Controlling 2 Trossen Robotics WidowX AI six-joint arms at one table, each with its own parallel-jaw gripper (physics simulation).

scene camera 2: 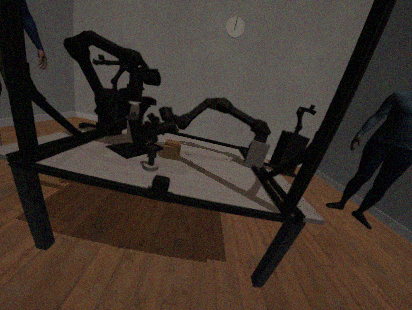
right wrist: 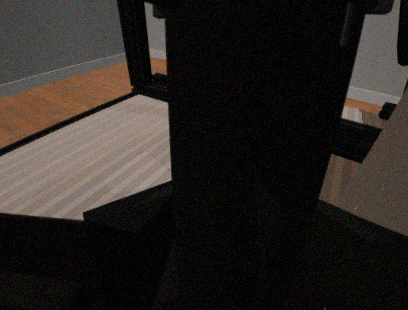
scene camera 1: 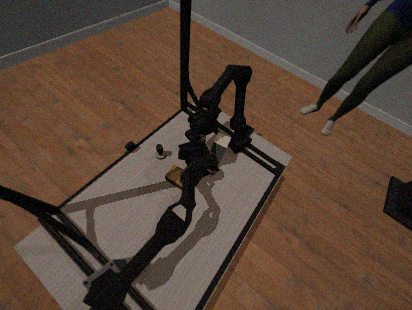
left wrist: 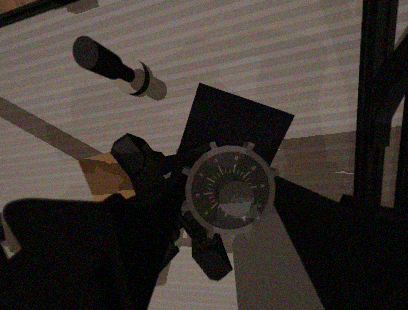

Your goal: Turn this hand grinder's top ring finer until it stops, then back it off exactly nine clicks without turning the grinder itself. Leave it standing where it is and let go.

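Places are measured from the left arm's base along level axes (x up, y right, z ahead), in metres.
Where they show: left gripper, fingertip midpoint: (scene camera 2: 133,118) (right wrist: 242,20) (scene camera 1: 198,138) (left wrist: 227,178); right gripper, fingertip midpoint: (scene camera 2: 132,135) (right wrist: 233,194); left arm's base, origin of the base link: (scene camera 2: 109,120) (scene camera 1: 239,138); right arm's base, origin of the base link: (scene camera 2: 259,144) (scene camera 1: 105,282).
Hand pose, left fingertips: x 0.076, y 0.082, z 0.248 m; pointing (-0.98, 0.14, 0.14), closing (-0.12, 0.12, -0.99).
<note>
Each offset is from my left fingertips to the top centre of the thing. "*": to the spot under its first point.
The hand grinder stands upright as a dark cylinder {* dy -0.027, dx -0.018, dz +0.025 m} (right wrist: 250,125) that fills the middle of the right wrist view. Its top ring {dy -0.003, dx +0.019, dz -0.002 m} (left wrist: 209,195) shows from above in the left wrist view, with a scale of light marks, lugs around the rim and a round post at the centre. My left gripper (left wrist: 227,178) (scene camera 1: 196,134) is shut on the top ring, one finger at each side. My right gripper (right wrist: 233,194) (scene camera 1: 192,151) is below it, shut on the grinder body. The fingertips are dark and partly hidden, and the ring's numbers are too blurred to read.
A black-handled tool {dy +0.094, dx -0.058, dz +0.183 m} (scene camera 1: 160,149) (scene camera 2: 152,152) (left wrist: 100,57) stands on a light round base near the grinder. An orange-brown block {dy -0.093, dx -0.088, dz +0.173 m} (scene camera 1: 175,175) (scene camera 2: 172,149) (left wrist: 102,175) lies beside the right gripper. A black square {* dy +0.041, dx -0.146, dz +0.002 m} (scene camera 2: 125,150) (left wrist: 235,117) lies near the grinder. A light box {dy -0.092, dx +0.056, dz -0.068 m} (scene camera 1: 221,144) is close by.
</note>
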